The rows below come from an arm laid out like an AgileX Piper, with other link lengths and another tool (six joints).
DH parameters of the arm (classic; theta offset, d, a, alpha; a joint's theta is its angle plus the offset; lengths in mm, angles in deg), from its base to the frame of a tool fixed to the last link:
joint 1: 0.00 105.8 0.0 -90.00
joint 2: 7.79 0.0 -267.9 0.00
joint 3: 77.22 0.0 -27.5 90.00
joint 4: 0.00 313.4 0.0 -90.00
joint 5: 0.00 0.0 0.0 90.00
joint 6: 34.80 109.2 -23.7 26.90
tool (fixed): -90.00 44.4 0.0 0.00
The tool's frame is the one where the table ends.
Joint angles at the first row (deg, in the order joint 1, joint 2, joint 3, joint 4, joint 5, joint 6):
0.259, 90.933, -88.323, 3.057, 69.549, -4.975
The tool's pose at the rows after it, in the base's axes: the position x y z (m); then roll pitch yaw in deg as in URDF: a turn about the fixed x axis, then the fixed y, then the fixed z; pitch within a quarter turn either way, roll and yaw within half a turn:
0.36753 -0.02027 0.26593 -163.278 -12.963 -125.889
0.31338 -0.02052 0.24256 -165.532 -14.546 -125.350
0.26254 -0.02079 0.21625 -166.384 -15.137 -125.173
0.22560 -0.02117 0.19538 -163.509 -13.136 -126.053
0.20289 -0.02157 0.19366 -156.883 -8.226 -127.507
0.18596 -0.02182 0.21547 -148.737 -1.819 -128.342
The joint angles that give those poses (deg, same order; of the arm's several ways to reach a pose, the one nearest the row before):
0.260, 80.408, -75.716, 3.056, 69.549, -4.974
0.258, 69.910, -62.560, 3.058, 69.594, -4.977
0.259, 58.967, -49.842, 3.057, 68.830, -4.975
0.258, 47.927, -38.887, 3.058, 65.479, -4.977
0.257, 36.669, -31.614, 3.058, 61.304, -4.977
0.256, 26.014, -29.058, 3.060, 59.066, -4.979

